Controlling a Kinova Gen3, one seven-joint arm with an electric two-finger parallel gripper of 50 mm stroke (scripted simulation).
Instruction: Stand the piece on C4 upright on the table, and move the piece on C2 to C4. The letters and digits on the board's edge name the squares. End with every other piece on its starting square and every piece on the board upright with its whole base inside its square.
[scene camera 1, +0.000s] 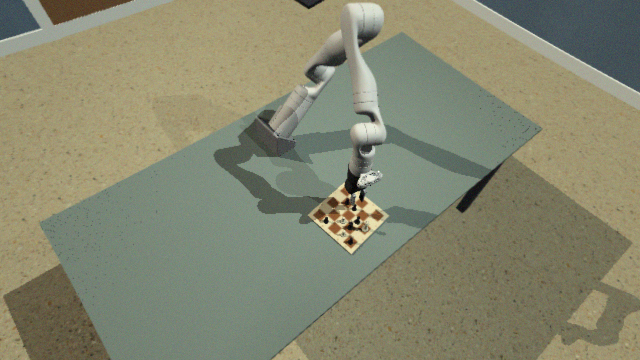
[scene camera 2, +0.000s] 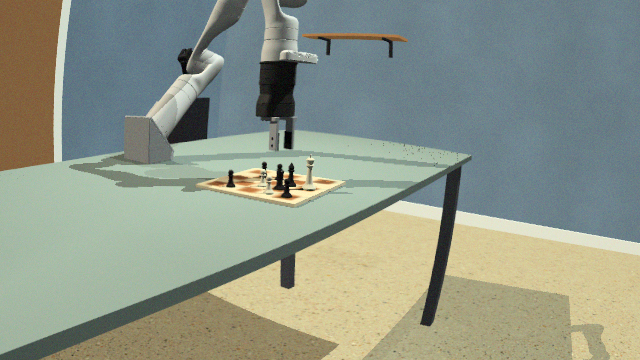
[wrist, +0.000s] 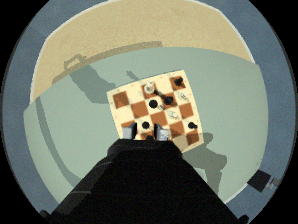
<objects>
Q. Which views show the small chessboard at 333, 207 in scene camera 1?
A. Scene camera 1, scene camera 2 and the wrist view: all of them.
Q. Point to a small chessboard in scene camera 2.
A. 246, 182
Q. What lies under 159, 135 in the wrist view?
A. My gripper.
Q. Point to my gripper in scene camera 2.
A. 281, 149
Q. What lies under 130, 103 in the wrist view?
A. A small chessboard.
</objects>
